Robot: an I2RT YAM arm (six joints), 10 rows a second.
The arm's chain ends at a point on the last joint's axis. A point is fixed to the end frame.
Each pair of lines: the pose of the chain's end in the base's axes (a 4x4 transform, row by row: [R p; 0 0 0 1], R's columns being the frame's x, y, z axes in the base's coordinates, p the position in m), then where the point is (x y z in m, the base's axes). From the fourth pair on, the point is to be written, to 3 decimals.
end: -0.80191, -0.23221, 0.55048, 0.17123; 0.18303, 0.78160, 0.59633, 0.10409; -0.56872, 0.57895, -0.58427, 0.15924; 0, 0, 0, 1
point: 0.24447 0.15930 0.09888
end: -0.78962, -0.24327, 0.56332, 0.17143; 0.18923, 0.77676, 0.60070, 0.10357; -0.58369, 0.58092, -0.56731, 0.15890; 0, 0, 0, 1
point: 0.24598 0.15920 0.10058
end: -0.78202, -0.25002, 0.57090, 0.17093; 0.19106, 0.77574, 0.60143, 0.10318; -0.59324, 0.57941, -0.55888, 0.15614; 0, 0, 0, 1
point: 0.24626 0.15888 0.09889
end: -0.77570, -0.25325, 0.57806, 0.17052; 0.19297, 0.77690, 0.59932, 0.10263; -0.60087, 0.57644, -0.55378, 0.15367; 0, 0, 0, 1
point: 0.247 0.158 0.097
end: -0.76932, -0.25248, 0.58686, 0.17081; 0.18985, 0.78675, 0.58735, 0.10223; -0.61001, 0.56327, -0.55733, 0.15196; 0, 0, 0, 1
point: 0.248 0.156 0.095
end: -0.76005, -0.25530, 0.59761, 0.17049; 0.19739, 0.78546, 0.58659, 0.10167; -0.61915, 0.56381, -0.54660, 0.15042; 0, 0, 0, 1
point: 0.248 0.156 0.095
